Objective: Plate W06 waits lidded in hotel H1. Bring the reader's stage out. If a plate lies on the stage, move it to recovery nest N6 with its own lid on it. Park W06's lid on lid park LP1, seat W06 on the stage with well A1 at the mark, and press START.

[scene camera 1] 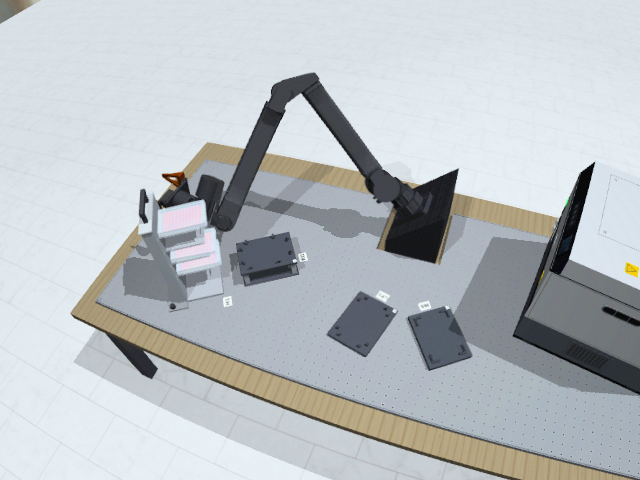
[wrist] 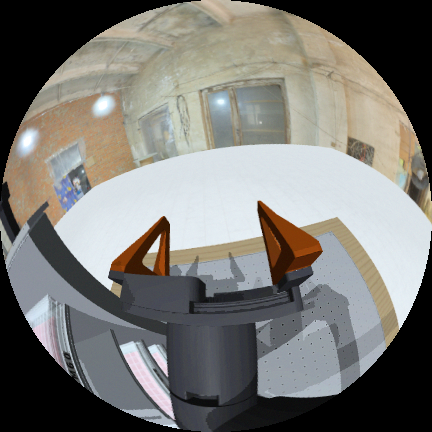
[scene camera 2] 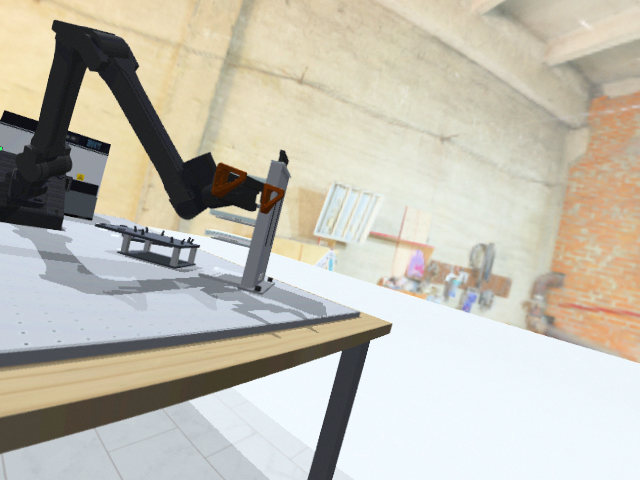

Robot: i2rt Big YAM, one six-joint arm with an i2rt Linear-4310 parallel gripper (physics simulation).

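Frame: origin at the arm's base, x ahead, y left, z up, level; metres.
Where they show: gripper, fingertip midpoint: (scene camera 1: 152, 186) (wrist: 209, 212) (scene camera 2: 266, 185); arm's base, origin of the base link: (scene camera 1: 414, 210) (scene camera 2: 27, 189).
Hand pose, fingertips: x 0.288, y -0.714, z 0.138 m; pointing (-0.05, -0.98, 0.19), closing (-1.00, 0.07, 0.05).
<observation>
Each offset is from my fingertips to the top centre of the thing. "*": to the spot under its first point.
Hotel H1 (scene camera 1: 168, 268) (scene camera 2: 263, 232) stands at the table's left end, its column also large at the left of the wrist view (wrist: 37, 260). It bears a top plate @[0.100 m ahead, 0.196 m left, 0.040 m up] (scene camera 1: 180, 218) and lower plates @[0.101 m ahead, 0.199 m left, 0.065 m down] (scene camera 1: 193, 251); I cannot tell which is W06. My gripper (scene camera 2: 253, 188) (wrist: 209, 212) is open and empty, beside the hotel's upper part; in scene camera 1 the column hides one finger. The reader @[0.173 m back, 1.301 m left, 0.119 m up] (scene camera 1: 594, 320) (scene camera 2: 87, 178) stands across the table; no stage shows outside it. A flat pad @[* 0.080 m ahead, 0.683 m left, 0.224 m down] (scene camera 1: 363, 323), apparently LP1, and a bracketed nest @[0.049 m ahead, 0.886 m left, 0.216 m down] (scene camera 1: 439, 337), apparently N6, lie mid-table; their labels are blurred.
A raised pegged stand (scene camera 1: 266, 253) (scene camera 2: 155, 241) is between the hotel and the arm's base (scene camera 1: 423, 222). The hotel's black top handle @[* 0.157 m ahead, 0.146 m left, 0.116 m up] (scene camera 1: 143, 205) (scene camera 2: 283, 156) rises near the fingers. The wooden table edge (scene camera 1: 217, 366) (scene camera 2: 206, 361) runs past the hotel.
</observation>
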